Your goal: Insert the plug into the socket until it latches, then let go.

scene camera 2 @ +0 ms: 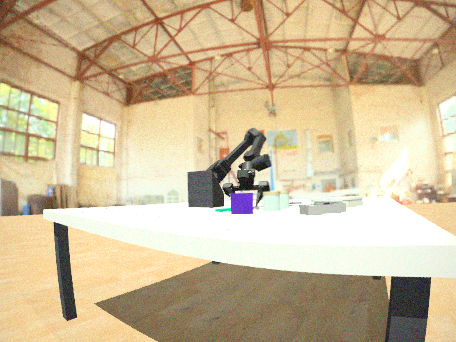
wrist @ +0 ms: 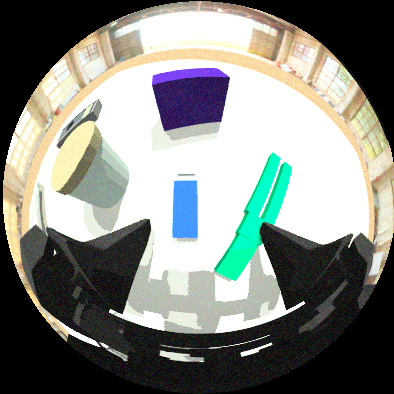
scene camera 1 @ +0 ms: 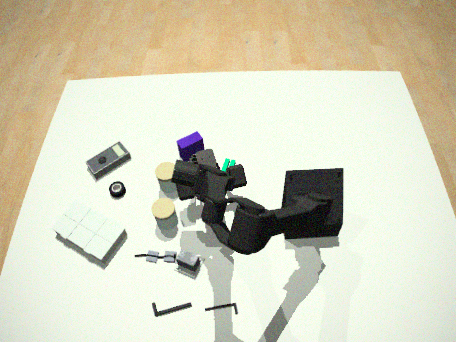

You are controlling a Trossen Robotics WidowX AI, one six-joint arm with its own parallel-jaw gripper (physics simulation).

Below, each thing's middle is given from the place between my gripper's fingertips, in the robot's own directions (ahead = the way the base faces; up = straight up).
The blue plug point(wrist: 184, 198) lies 20 mm ahead of my hand, 20 mm to the right of it and 10 mm below it. Round my hand: grey device point(scene camera 1: 113, 156): 320 mm ahead, 110 mm to the right; white tray point(scene camera 1: 94, 233): 340 mm ahead, 140 mm to the left; purple block point(wrist: 189, 96): 50 mm ahead, 130 mm to the right, 20 mm above.
